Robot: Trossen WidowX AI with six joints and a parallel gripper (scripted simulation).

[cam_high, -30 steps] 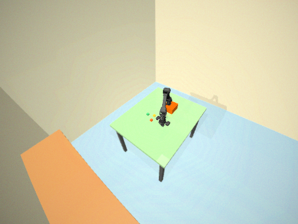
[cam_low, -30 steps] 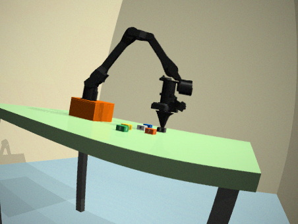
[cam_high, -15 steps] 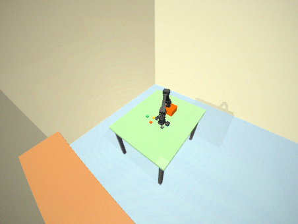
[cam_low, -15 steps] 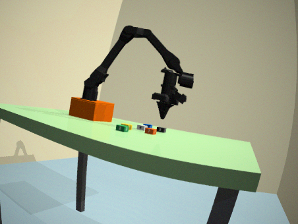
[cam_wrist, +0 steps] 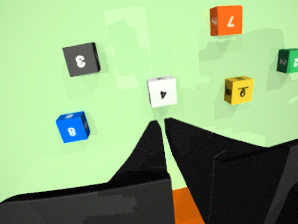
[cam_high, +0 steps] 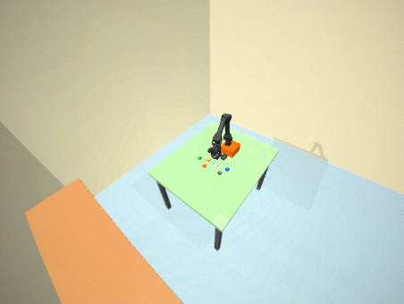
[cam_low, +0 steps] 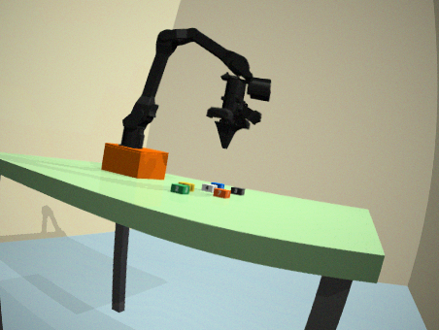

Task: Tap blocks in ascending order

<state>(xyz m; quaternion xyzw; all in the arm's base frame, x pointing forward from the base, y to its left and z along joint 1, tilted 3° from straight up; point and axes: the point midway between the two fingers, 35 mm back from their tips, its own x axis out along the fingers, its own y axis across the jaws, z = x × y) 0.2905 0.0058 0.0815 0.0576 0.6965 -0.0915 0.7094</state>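
My gripper tip is 2 cm past the white block, 2 cm to the left of it and 11 cm above it. The rest, counted from my gripper tip: blue block 2 cm behind, 10 cm to the left, 11 cm below; dark grey block 5 cm ahead, 5 cm to the left, 11 cm below; orange block 3 cm ahead, 12 cm to the right, 11 cm below.
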